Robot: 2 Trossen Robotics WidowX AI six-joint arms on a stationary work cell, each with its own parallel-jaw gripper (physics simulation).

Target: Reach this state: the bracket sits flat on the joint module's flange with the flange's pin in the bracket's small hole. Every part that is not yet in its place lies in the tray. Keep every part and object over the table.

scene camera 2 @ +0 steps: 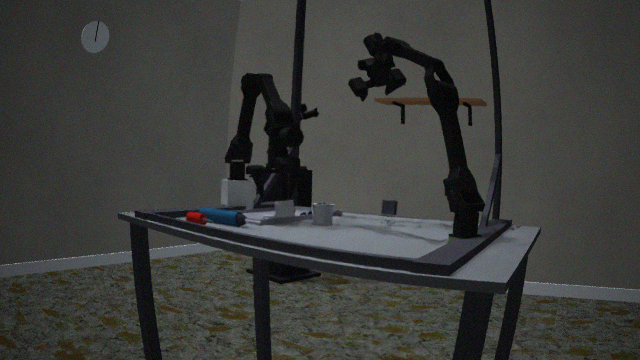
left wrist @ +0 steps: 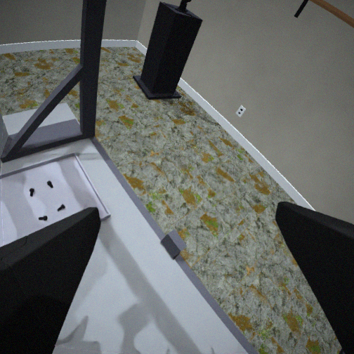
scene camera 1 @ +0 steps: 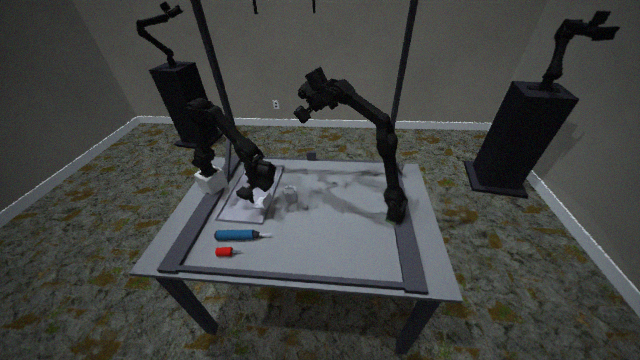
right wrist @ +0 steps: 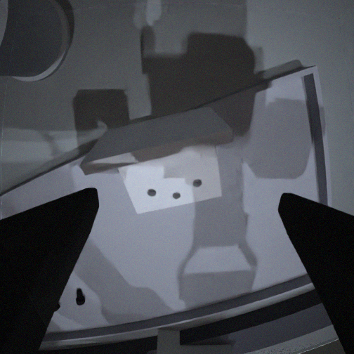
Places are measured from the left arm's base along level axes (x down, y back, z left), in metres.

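Pixels of known places: left gripper, fingertip midpoint: (scene camera 2: 374, 97) (scene camera 1: 305, 107); right gripper, fingertip midpoint: (scene camera 2: 275, 198) (scene camera 1: 259, 196); left arm's base, link origin: (scene camera 2: 464, 236) (scene camera 1: 395, 216); right arm's base, link origin: (scene camera 2: 237, 179) (scene camera 1: 208, 172).
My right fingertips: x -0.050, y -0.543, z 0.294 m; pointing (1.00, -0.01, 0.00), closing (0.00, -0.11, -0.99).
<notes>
For each thing: its top centre in the pictures, then the offset to it from my right fingertips. "spot": a spot on its surface instead.
- tray, top centre: (scene camera 2: 279, 211) (scene camera 1: 253, 188) dx +0.053, dy -0.119, dz -0.052 m
- grey cylindrical joint module, top centre: (scene camera 2: 323, 202) (scene camera 1: 289, 189) dx +0.005, dy +0.075, dz -0.123 m
- blue screwdriver, surface spot: (scene camera 2: 220, 216) (scene camera 1: 238, 238) spot: dx +0.045, dy +0.072, dz +0.192 m
- white block, top centre: (scene camera 2: 237, 179) (scene camera 1: 208, 172) dx -0.044, dy -0.298, dz +0.057 m
- small dark block, top centre: (scene camera 2: 389, 200) (scene camera 1: 311, 151) dx +0.012, dy -0.046, dz -0.435 m
The white L-shaped bracket (scene camera 1: 260, 198) (scene camera 2: 284, 208) (right wrist: 162, 185) lies in the tray (scene camera 1: 240, 221) (left wrist: 92, 186) (right wrist: 316, 135), its holed plate down and its other leg upright beside the tray's long edge. The grey cylindrical joint module (scene camera 1: 290, 194) (scene camera 2: 322, 214) stands on the table beside the tray; part of it (right wrist: 35, 35) shows at the right wrist view's top left. Its pin cannot be made out. Several black screws (left wrist: 50, 184) (right wrist: 80, 297) lie in the tray. My right gripper (right wrist: 190, 199) is open and empty above the bracket. My left gripper (scene camera 2: 375, 95) (left wrist: 188, 213) is open and empty, high above the table.
A blue screwdriver (scene camera 1: 235, 235) (scene camera 2: 220, 216) and a short red one (scene camera 1: 224, 252) (scene camera 2: 196, 217) lie near the tray. A white block (scene camera 1: 210, 181) (scene camera 2: 237, 193) stands by the right arm's base. A small dark block (scene camera 1: 311, 156) (scene camera 2: 389, 207) (left wrist: 173, 244) sits at the table's far edge.
</notes>
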